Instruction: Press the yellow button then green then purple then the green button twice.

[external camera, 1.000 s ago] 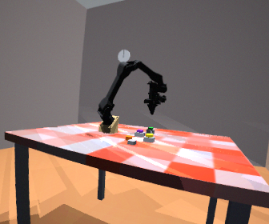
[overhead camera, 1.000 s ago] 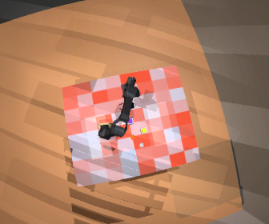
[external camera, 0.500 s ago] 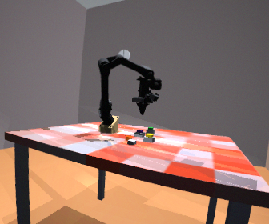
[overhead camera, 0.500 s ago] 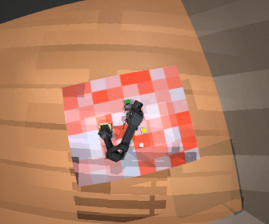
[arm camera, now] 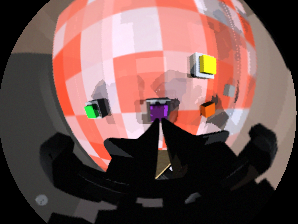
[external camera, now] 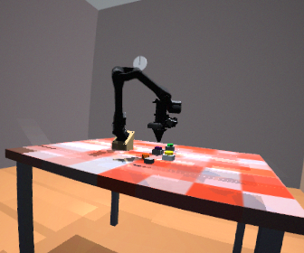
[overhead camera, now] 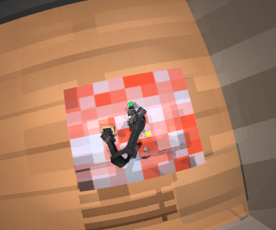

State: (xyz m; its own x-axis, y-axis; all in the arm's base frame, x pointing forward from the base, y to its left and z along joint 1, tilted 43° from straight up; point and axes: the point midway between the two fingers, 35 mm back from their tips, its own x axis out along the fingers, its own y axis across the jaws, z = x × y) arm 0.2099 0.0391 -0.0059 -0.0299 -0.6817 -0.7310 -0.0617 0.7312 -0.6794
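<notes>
Now: the purple button 30 mm below my gripper tip. Round my gripper tip: green button (160 mm to the left, 30 mm below); then yellow button (100 mm to the right, 100 mm ahead, 30 mm below); then orange block (140 mm to the right, 50 mm below).
</notes>
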